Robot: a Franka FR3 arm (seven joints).
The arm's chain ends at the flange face. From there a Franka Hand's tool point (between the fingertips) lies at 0.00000 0.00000 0.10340 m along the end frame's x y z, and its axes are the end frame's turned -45 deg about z.
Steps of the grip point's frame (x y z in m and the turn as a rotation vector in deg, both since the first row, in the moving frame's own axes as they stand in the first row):
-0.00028, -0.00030, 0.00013, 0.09, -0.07, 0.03
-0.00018, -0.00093, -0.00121, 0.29, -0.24, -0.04
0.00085, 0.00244, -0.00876, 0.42, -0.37, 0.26
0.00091, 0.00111, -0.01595, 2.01, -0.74, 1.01
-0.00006, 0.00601, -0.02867, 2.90, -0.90, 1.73
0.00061, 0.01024, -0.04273, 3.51, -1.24, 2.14
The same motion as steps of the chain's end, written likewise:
-0.00021, 0.00001, 0.00013, 0.01, -0.11, 0.03
-0.00011, -0.00047, -0.00121, 0.04, -0.37, -0.04
0.00333, 0.00119, -0.00876, 0.04, -0.56, 0.26
0.00492, 0.00179, -0.01588, 0.90, -1.94, 1.01
0.00901, 0.00692, -0.02852, 1.41, -2.69, 1.73
0.01367, 0.00982, -0.04251, 1.61, -3.36, 2.14

